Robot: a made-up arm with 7 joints.
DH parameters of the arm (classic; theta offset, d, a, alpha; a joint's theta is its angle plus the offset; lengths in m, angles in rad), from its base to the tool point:
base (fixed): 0 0 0 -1.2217
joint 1: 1.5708 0 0 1.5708
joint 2: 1.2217 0 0 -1.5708
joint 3: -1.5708 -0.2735 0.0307 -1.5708
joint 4: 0 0 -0.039 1.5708
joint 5: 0 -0.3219 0 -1.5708
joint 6: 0 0 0 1.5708
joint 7: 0 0 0 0
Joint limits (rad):
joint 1: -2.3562..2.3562
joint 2: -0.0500..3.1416
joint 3: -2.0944..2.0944
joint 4: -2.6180..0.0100
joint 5: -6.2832..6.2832
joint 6: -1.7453..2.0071
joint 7: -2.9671..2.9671
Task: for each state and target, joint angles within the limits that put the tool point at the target. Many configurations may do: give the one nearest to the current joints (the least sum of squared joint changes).
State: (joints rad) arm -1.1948 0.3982 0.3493 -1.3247 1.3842 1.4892 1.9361
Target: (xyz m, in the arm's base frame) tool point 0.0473 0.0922 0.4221
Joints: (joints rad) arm -1.9274 0.7748 0.4047 -1.7582 1.3842 1.4892 1.9361
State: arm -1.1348 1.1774 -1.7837 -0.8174 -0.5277 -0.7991 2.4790
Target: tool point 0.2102 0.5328 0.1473
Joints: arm -1.3809 1.8385 -1.5906 -0.5620 -0.5277 -0.7991 2.4790
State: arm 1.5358 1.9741 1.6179 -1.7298 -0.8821 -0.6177 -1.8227
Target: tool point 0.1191 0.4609 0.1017
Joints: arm 1.6521 1.3877 1.4202 -1.4836 -0.8821 -0.6177 -1.8227
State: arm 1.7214 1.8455 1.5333 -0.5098 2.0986 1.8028 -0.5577
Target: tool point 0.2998 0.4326 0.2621
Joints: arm 1.3550 2.1635 1.7414 -0.6259 2.0986 1.8028 -0.5577
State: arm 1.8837 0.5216 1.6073 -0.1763 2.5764 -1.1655 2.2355
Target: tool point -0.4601 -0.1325 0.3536
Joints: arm 2.2585 0.3608 1.6006 0.0069 2.5764 -1.1655 2.2355
